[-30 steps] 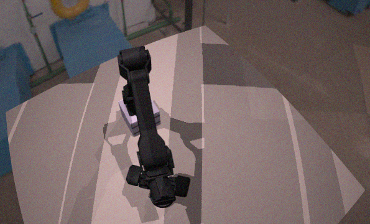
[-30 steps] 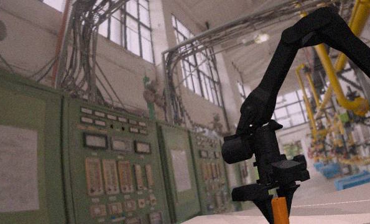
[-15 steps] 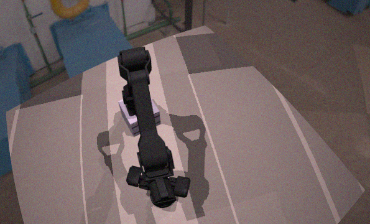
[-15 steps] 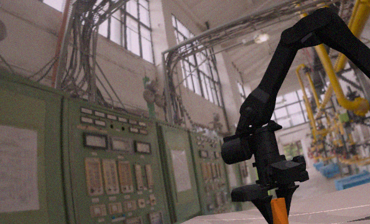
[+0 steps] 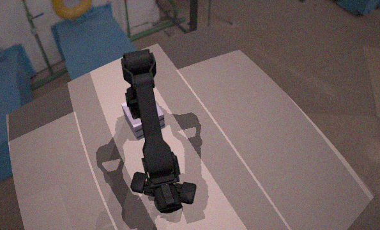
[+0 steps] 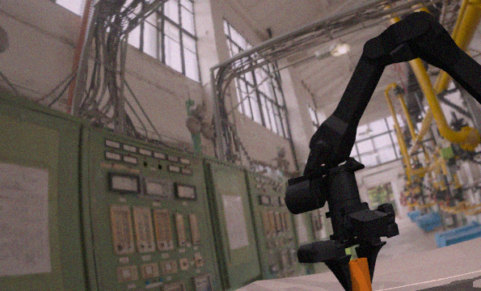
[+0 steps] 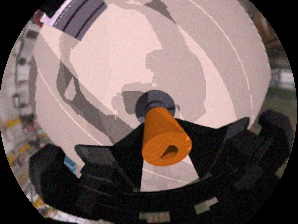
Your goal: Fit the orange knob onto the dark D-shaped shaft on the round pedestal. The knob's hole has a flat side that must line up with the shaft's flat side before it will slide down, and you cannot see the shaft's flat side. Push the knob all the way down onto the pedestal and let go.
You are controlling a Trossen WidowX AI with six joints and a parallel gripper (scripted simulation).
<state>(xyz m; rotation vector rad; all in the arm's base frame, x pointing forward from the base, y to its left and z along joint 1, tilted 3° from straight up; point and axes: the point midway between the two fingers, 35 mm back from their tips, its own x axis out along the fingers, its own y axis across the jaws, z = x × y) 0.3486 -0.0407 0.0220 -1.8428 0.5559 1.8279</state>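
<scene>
The orange knob is 20 mm above my gripper tip. Round my gripper tip: round pedestal: 40 mm below.
</scene>
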